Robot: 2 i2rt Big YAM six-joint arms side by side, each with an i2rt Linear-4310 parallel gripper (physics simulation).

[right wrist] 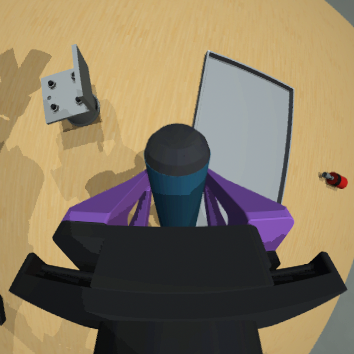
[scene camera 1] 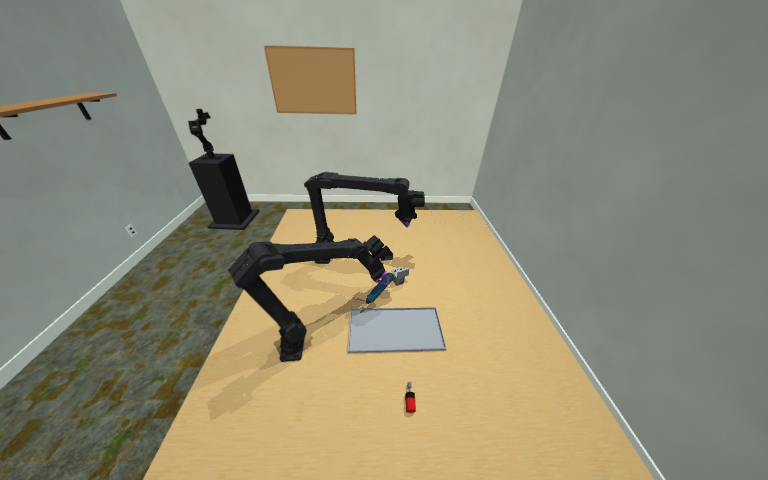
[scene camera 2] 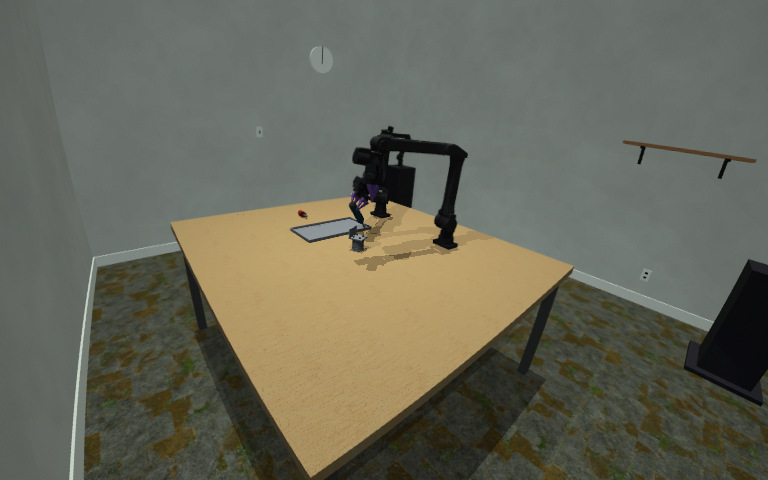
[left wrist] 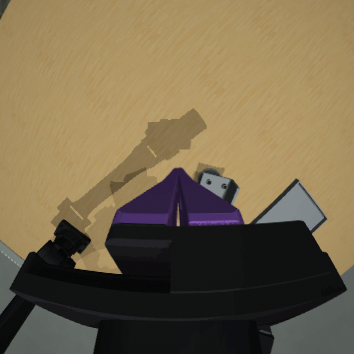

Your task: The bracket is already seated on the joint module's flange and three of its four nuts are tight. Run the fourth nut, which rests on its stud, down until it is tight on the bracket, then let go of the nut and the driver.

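Places are measured from the left arm's base along level axes (x down, y back, z left), in millimetres.
Pixels of known places: left gripper, between the fingertips: [scene camera 1: 407,226] [scene camera 2: 371,202] [left wrist: 177,174]; right gripper, between the fingertips: [right wrist: 177,174] [scene camera 1: 387,281] [scene camera 2: 353,209]; left arm's base, origin of its link: [scene camera 2: 444,244] [left wrist: 72,235]; right arm's base, origin of its link: [scene camera 1: 293,347] [scene camera 2: 380,215].
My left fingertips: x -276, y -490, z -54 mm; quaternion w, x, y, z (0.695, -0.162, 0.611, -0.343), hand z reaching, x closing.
For each thing: its top centre in the pictures, then the offset to it from my left fingertips. Level surfaces: height alone.
- joint module, centre of its top: [right wrist: 62,89] [scene camera 2: 358,235] [scene camera 1: 399,271] dx +202, dy +33, dz -132 mm
- shallow grey tray, centre of its top: [right wrist: 244,166] [left wrist: 266,246] [scene camera 1: 395,327] [scene camera 2: 331,227] dx +260, dy +61, dz -438 mm
- red-handled tool, centre of its top: [right wrist: 339,178] [scene camera 1: 410,394] [scene camera 2: 303,212] dx +242, dy +17, dz -728 mm
- wooden table, height of its surface: dx +276 mm
The grey bracket [scene camera 1: 401,272] [scene camera 2: 357,237] [left wrist: 216,184] [right wrist: 62,95] sits on the joint module [scene camera 1: 399,280] [scene camera 2: 357,246] [right wrist: 88,116], its tall plate upright. In the right wrist view dark nuts show at four studs; how far down each sits is too small to tell. My left gripper [scene camera 1: 406,224] [left wrist: 177,174] is shut and empty, raised and apart from the bracket. My right gripper [scene camera 1: 384,278] [right wrist: 177,174] is shut on the teal driver [scene camera 1: 378,289] [scene camera 2: 355,212] [right wrist: 177,155], which is tilted beside the bracket. Its tip is hidden in the right wrist view.
A shallow grey tray [scene camera 1: 396,330] [scene camera 2: 328,229] [left wrist: 300,205] [right wrist: 242,120] lies beside the module, near the held driver. A red-handled tool [scene camera 1: 410,401] [scene camera 2: 302,213] [right wrist: 338,180] lies beyond the tray. Arm shadows fall on the wooden table [scene camera 1: 481,396] [scene camera 2: 385,339].
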